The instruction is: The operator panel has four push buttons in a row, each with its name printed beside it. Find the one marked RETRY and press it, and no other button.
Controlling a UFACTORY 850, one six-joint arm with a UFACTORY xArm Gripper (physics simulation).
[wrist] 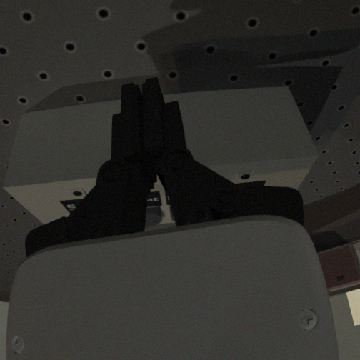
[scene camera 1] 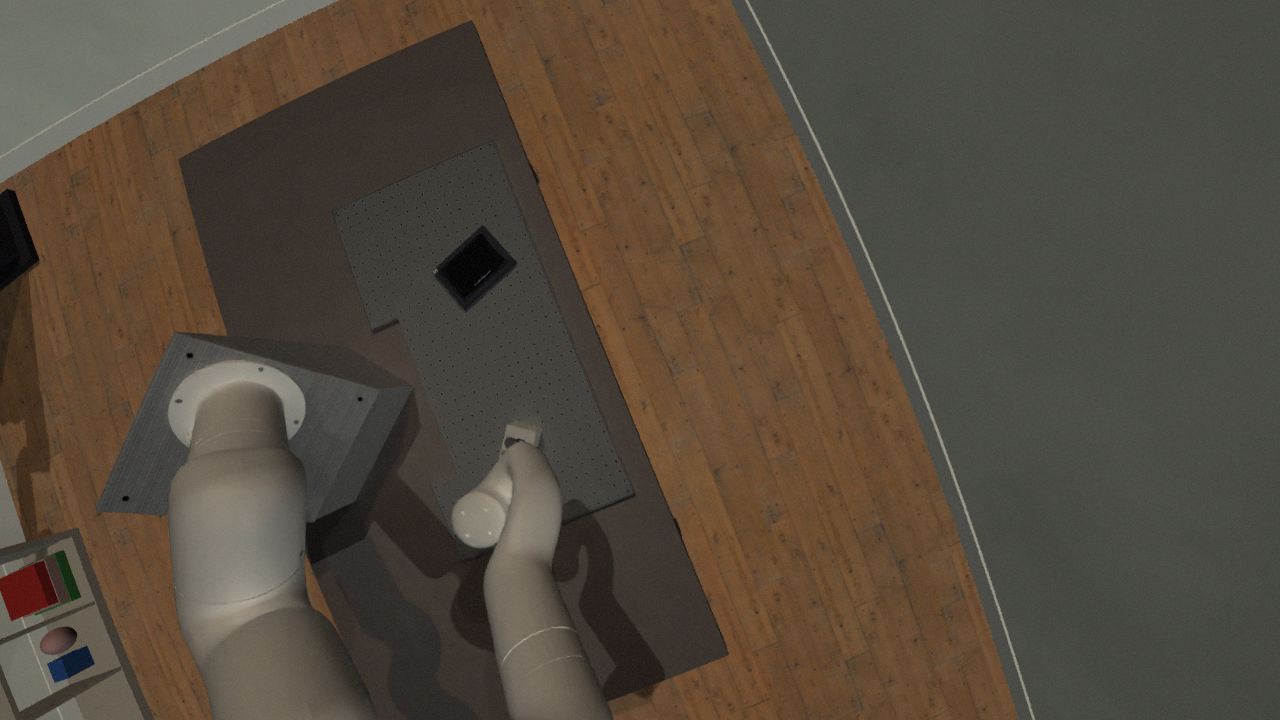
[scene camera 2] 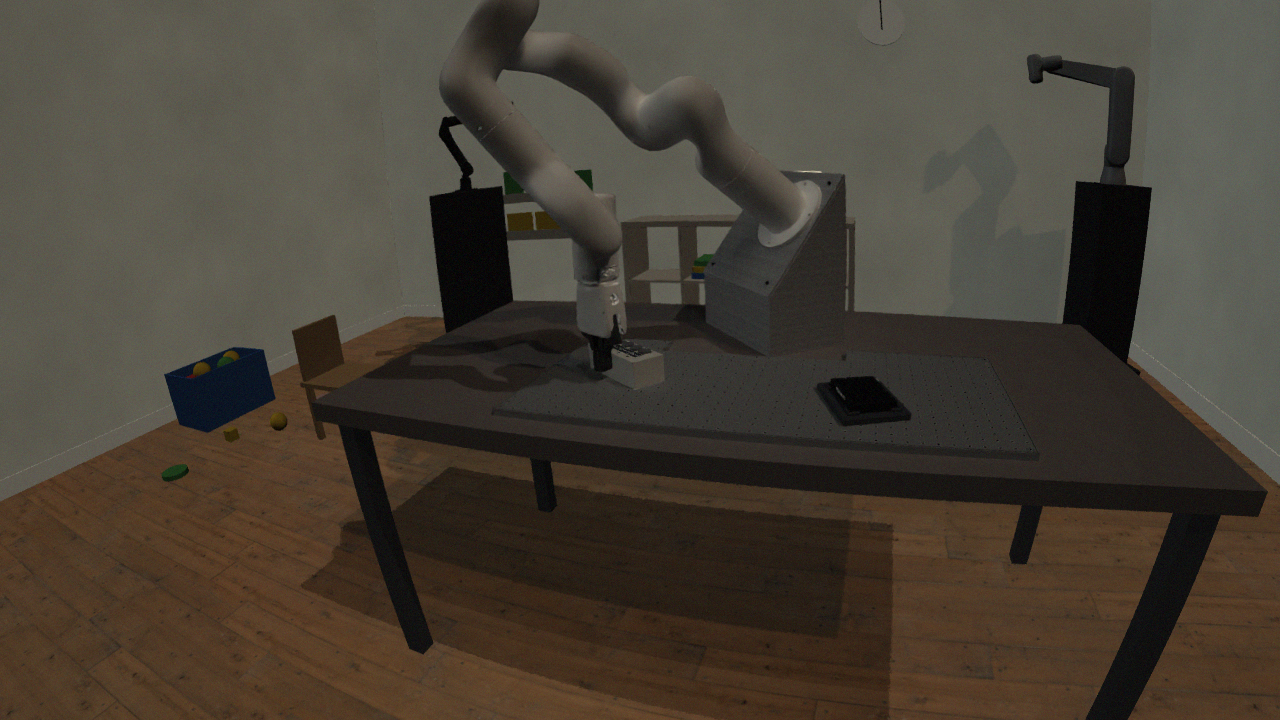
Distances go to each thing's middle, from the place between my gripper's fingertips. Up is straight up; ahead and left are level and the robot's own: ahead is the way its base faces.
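Operator panel [scene camera 2: 630, 368]: 3 cm to the left of my hand, 4 cm behind it and 1 cm above it. Dark square tray-like object [scene camera 1: 499, 272]: 10 cm ahead of my hand, 48 cm to the left of it and 2 cm below it. Going by their middles, the operator panel is the nearest to my hand of the things named here.
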